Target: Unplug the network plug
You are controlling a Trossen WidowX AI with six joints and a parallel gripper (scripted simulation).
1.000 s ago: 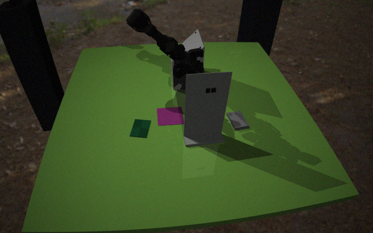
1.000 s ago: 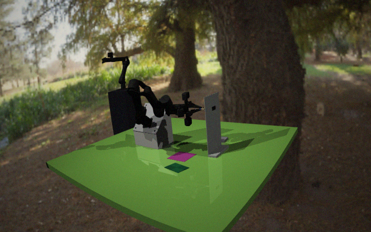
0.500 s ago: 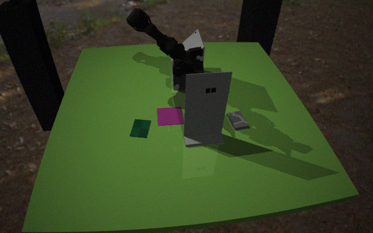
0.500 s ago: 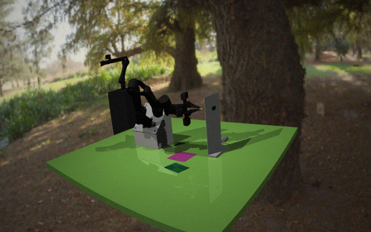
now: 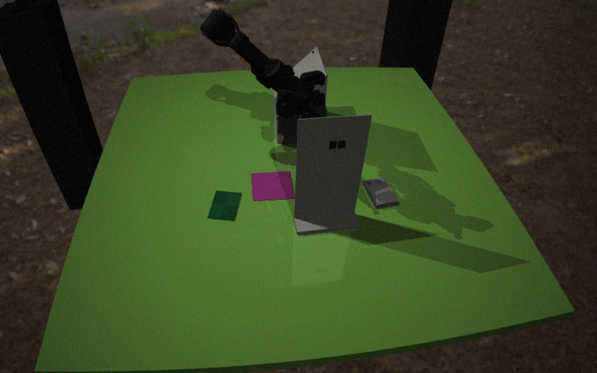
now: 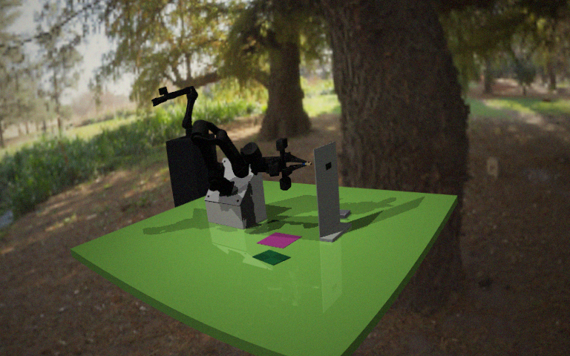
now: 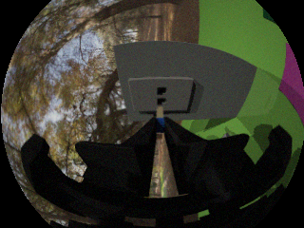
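Now: the magenta square 260 mm below my gripper tip, 120 mm to the right of it and 70 mm behind it. Also, from my gripper tip: grey upright panel (110 mm below, 90 mm ahead); then dark green square (270 mm to the right, 260 mm below, 20 mm behind); then small grey block (250 mm below, 180 mm to the left, 30 mm ahead).
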